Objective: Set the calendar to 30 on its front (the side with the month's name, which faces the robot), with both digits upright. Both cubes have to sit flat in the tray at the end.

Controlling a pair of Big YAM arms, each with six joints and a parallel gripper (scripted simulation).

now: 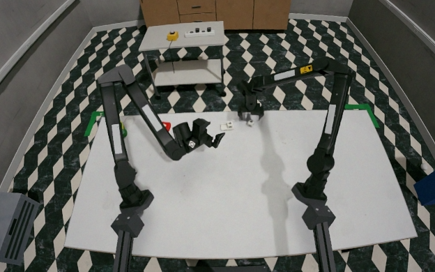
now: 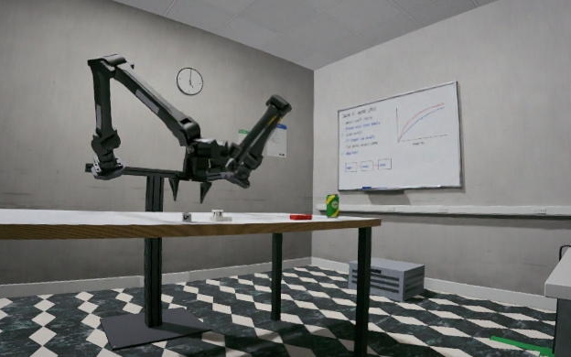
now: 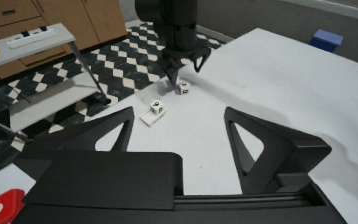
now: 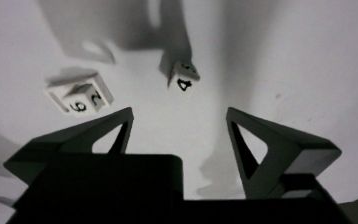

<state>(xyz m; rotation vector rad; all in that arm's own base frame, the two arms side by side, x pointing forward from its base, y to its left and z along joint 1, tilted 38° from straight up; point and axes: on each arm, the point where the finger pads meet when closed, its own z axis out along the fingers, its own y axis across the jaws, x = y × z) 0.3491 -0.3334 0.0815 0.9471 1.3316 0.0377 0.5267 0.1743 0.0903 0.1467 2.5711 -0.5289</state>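
Now: right hand 130 mm to the right of the flat white tray and 70 mm above it. From my right hand the other things lie so: flat red object 520 mm to the left, 60 mm below, 40 mm ahead.
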